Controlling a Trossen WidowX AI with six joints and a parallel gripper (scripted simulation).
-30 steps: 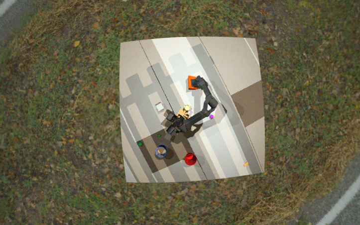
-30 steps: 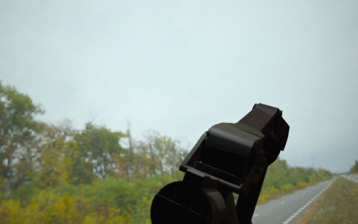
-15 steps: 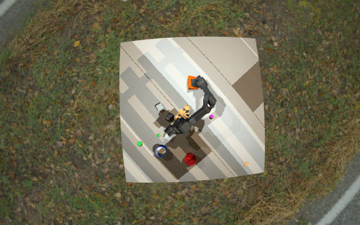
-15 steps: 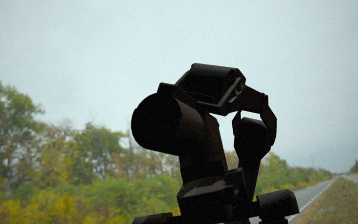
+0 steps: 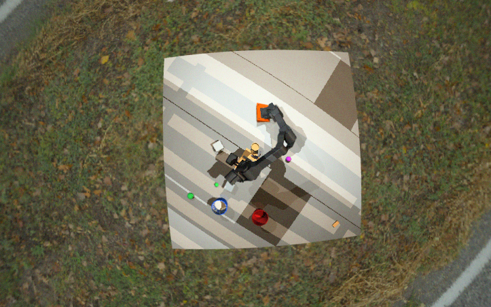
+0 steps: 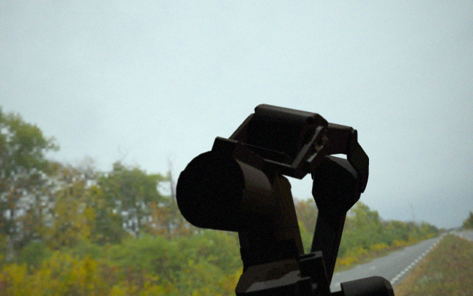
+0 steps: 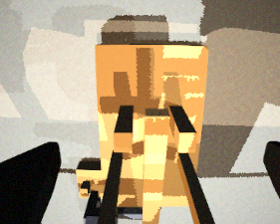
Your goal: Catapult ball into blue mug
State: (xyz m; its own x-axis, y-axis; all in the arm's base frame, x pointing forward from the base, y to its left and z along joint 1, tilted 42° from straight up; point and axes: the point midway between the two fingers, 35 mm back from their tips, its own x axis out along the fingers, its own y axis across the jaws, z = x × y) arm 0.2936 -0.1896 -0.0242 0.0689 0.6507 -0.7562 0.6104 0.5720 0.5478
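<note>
Now: gripper tip 28 cm to the right of the magenta ball, 8 cm above it and 1 cm past it. The rest, counted from my gripper tip: catapult: 6 cm to the left, 5 cm below, 5 cm behind; blue mug: 23 cm ahead, 16 cm to the right, 7 cm below; red mug: 31 cm ahead, 7 cm to the left, 7 cm below.
</note>
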